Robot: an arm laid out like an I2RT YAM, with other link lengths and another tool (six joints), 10 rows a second.
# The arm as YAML. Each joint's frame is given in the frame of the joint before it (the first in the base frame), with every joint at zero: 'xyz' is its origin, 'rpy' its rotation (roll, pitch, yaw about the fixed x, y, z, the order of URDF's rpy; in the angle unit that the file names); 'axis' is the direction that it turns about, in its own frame. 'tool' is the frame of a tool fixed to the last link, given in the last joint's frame.
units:
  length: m
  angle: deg
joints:
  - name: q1
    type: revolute
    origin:
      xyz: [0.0, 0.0, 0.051]
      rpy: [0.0, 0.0, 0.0]
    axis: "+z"
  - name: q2
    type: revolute
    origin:
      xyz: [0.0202, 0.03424, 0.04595]
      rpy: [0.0, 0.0, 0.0]
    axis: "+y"
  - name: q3
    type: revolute
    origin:
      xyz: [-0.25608, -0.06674, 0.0]
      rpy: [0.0, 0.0, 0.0]
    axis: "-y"
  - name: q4
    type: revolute
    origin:
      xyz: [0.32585, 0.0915, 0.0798]
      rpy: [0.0, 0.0, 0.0]
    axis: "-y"
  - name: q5
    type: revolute
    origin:
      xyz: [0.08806, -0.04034, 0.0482]
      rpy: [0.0, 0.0, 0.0]
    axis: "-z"
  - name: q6
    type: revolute
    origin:
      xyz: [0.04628, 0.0, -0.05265]
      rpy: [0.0, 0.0, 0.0]
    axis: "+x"
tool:
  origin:
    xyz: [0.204, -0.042, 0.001]
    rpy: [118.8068, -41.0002, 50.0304]
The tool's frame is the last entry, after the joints.
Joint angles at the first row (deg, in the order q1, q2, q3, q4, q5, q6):
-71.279 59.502 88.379 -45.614 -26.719 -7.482
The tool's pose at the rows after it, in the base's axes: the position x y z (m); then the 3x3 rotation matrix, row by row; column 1 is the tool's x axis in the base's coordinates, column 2 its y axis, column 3 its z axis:
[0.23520 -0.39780 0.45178], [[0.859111 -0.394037 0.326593], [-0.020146 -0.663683 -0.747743], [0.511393 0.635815 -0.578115]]
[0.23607 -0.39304 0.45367], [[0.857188 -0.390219 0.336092], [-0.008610 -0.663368 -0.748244], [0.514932 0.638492 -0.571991]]
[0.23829 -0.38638 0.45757], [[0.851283 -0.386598 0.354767], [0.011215 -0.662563 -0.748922], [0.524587 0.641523 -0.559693]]
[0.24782 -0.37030 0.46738], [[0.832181 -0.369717 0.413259], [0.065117 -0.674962 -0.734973], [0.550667 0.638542 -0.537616]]
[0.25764 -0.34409 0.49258], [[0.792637 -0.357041 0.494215], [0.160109 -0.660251 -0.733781], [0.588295 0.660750 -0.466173]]
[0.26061 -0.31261 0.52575], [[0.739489 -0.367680 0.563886], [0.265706 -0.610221 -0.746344], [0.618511 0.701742 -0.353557]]
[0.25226 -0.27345 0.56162], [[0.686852 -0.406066 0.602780], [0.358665 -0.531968 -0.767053], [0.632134 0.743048 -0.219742]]
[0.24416 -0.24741 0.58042], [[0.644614 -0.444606 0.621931], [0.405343 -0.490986 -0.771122], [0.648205 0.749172 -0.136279]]
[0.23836 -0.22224 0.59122], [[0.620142 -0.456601 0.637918], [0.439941 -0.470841 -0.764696], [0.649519 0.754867 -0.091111]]
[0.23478 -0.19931 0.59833], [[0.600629 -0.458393 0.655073], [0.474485 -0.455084 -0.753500], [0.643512 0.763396 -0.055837]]
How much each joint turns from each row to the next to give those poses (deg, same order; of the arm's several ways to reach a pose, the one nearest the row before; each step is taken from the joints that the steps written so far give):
0.086 -0.178 -0.007 -0.213 -0.068 -0.007
0.001 -0.776 -0.482 0.096 -0.555 -0.069
0.001 -1.127 -0.802 0.563 -1.015 0.151
-0.001 -1.542 -0.695 0.818 -3.445 0.708
0.002 -3.587 -2.130 3.643 -4.427 1.169
-0.002 -5.478 -3.890 6.451 -3.362 1.917
0.011 -7.075 -4.292 6.602 -1.244 2.305
0.009 -5.003 -3.406 4.700 -0.191 2.869
-0.021 -3.551 -1.216 1.057 -0.725 1.358
0.005 -2.943 -0.926 0.628 -1.064 0.813

